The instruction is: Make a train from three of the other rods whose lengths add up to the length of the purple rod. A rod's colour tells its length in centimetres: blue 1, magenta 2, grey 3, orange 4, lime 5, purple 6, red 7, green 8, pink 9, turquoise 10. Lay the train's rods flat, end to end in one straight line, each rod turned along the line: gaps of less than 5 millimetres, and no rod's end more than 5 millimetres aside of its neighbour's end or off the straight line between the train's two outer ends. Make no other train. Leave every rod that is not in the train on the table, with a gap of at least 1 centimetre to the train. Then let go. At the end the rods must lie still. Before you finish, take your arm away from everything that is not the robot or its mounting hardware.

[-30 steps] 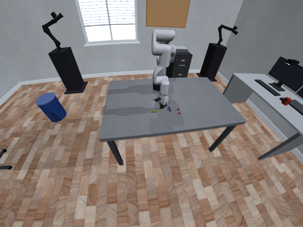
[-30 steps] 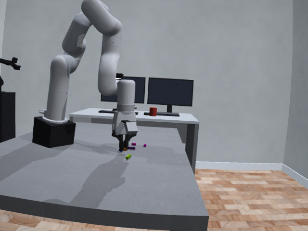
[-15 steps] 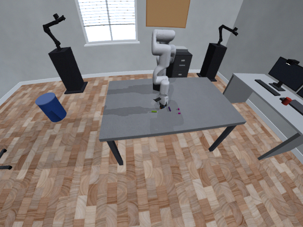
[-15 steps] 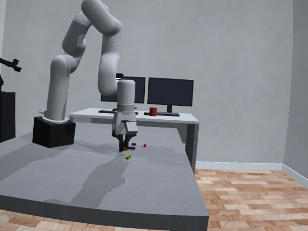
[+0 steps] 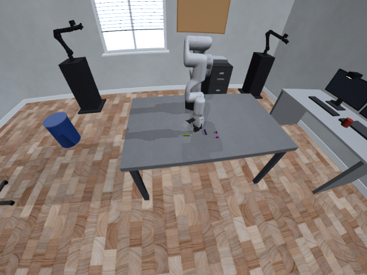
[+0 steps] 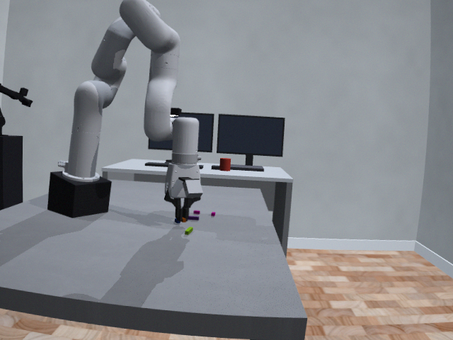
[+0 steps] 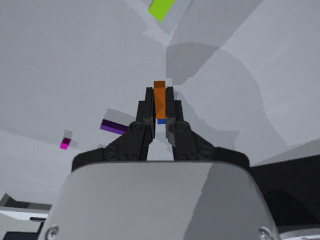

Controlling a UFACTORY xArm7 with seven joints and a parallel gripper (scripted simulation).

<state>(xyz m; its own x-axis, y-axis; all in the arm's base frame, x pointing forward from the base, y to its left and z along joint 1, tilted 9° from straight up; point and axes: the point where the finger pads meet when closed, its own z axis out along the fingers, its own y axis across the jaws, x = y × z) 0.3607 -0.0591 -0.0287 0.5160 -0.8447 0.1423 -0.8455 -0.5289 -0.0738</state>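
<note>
Right now my hand is 2 cm above the orange rod. Also, from my hand: purple rod: 1 cm ahead, 8 cm to the left, 3 cm below; then lime rod: 3 cm ahead, 8 cm to the right, 3 cm below.
</note>
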